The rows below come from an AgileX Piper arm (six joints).
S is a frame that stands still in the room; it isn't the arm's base.
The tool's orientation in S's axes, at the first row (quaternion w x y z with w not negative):
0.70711, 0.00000, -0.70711, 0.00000
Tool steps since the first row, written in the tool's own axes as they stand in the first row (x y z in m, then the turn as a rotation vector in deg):
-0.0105, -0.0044, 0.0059, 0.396, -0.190, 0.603
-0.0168, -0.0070, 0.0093, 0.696, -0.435, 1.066
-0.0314, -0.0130, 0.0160, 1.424, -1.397, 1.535
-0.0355, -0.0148, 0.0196, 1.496, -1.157, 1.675
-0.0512, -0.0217, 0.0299, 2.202, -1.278, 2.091
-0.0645, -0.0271, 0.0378, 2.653, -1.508, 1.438
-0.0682, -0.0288, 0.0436, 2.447, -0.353, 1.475
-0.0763, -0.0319, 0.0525, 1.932, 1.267, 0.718
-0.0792, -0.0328, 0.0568, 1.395, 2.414, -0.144
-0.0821, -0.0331, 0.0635, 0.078, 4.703, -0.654
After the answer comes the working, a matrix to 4 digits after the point.
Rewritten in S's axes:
-0.0059, -0.0044, -0.0105, -0.603, -0.190, 0.396
-0.0093, -0.0070, -0.0168, -1.066, -0.435, 0.696
-0.0160, -0.0130, -0.0314, -1.535, -1.397, 1.424
-0.0196, -0.0148, -0.0355, -1.675, -1.157, 1.496
-0.0299, -0.0217, -0.0512, -2.091, -1.278, 2.202
-0.0378, -0.0271, -0.0645, -1.438, -1.508, 2.653
-0.0436, -0.0288, -0.0682, -1.475, -0.353, 2.447
-0.0525, -0.0319, -0.0763, -0.718, 1.267, 1.932
-0.0568, -0.0328, -0.0792, 0.144, 2.414, 1.395
-0.0635, -0.0331, -0.0821, 0.654, 4.703, 0.078

The tool's axes in the first row as the columns of a matrix, in S's axes (rounded; the answer above uses it unrounded):
0.0000, 0.0000, -1.0000
0.0000, 1.0000, 0.0000
1.0000, 0.0000, 0.0000

